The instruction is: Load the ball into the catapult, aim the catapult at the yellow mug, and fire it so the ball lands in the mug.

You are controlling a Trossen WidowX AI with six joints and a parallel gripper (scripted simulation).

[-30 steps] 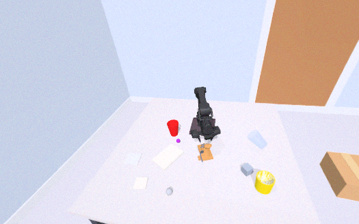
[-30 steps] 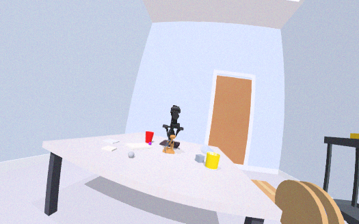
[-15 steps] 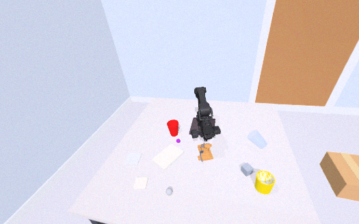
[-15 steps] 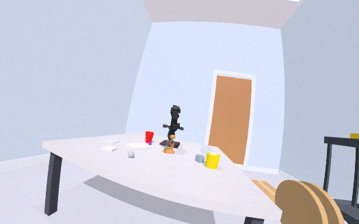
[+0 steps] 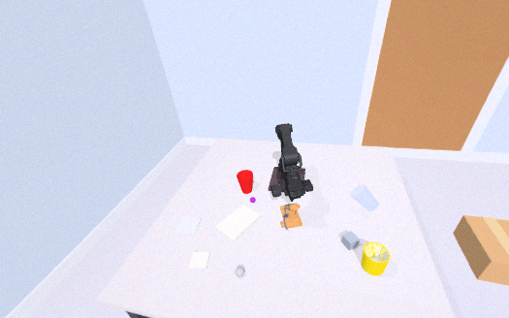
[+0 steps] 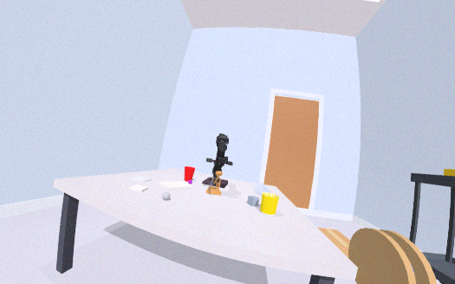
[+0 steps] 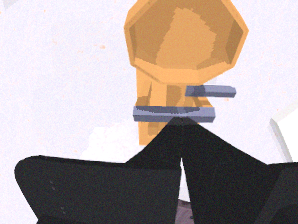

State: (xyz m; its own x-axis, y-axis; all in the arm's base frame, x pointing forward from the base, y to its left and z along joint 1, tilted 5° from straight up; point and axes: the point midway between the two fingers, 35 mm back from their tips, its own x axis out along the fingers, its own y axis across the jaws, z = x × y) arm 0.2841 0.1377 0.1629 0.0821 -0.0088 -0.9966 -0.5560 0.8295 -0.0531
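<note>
My gripper tip is 60 mm above the wooden catapult and 10 mm short of it. Also, from my gripper tip: purple ball 250 mm to the right, 120 mm below, 50 mm behind; grey cube 280 mm to the left, 110 mm below, 30 mm ahead; white slab 250 mm to the right, 130 mm below, 110 mm ahead.
</note>
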